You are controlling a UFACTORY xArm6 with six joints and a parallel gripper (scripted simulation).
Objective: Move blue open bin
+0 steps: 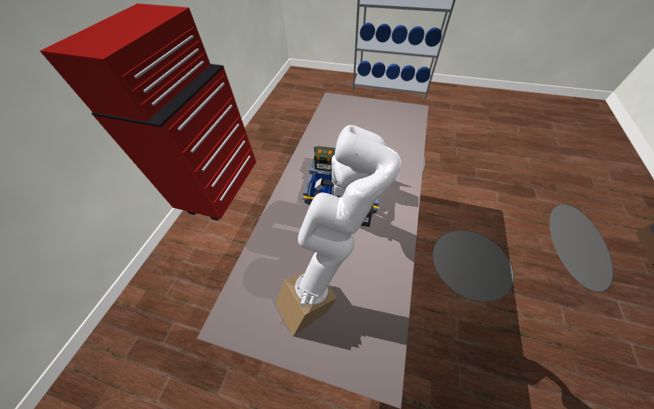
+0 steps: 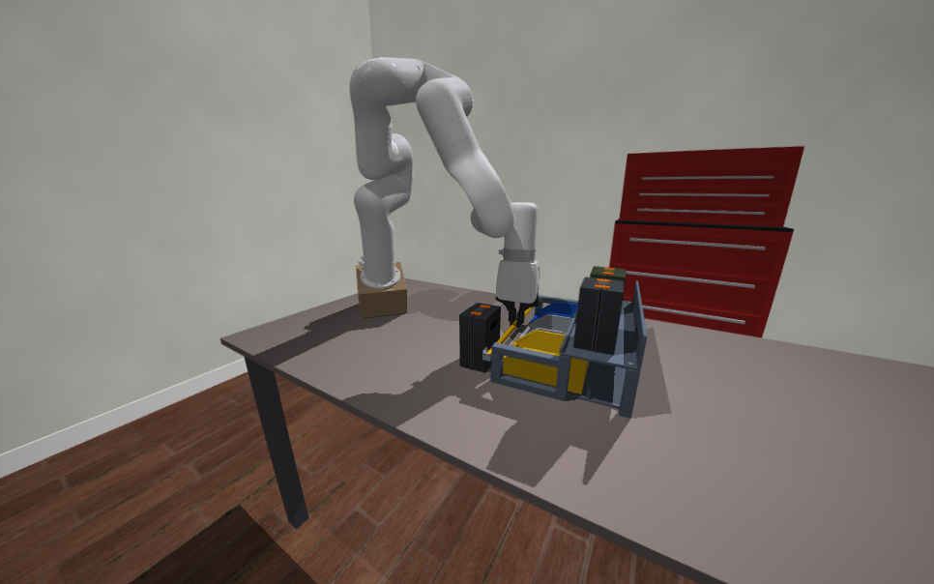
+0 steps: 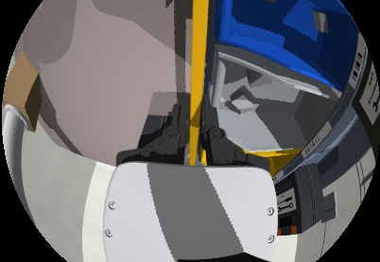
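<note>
The yellow rod lies 2 cm below my hand. The rest, counted from my hand: grey bin: 10 cm ahead, 3 cm below; then blue open bin: 12 cm to the left, 10 cm ahead, 3 cm below; then yellow bin: 11 cm to the right, 11 cm ahead, 3 cm below.
</note>
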